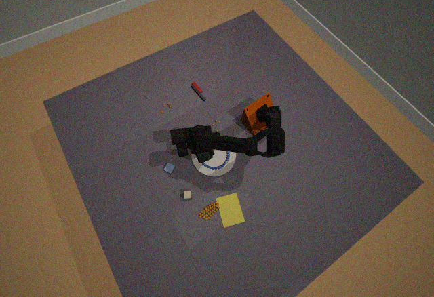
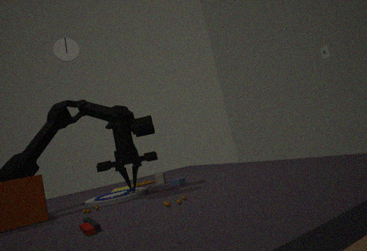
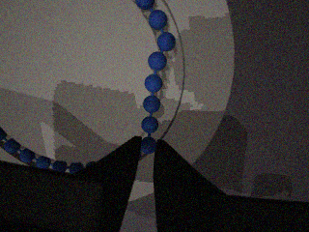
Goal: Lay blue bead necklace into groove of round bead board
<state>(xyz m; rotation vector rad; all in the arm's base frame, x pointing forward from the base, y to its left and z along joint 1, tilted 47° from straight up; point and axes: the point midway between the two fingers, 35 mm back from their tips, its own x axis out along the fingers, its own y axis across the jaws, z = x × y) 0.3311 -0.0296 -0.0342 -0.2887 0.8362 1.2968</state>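
Right now my gripper tip is 50 mm to the right of the round white bead board, 40 mm past it and 10 mm above it. From my gripper tip the other things lie so: cream cube: 160 mm ahead, 120 mm to the left, 10 mm below; yellow sheet: 270 mm to the left, 50 mm ahead, 20 mm below; light blue cube: 150 mm ahead, 20 mm to the right, 10 mm below.
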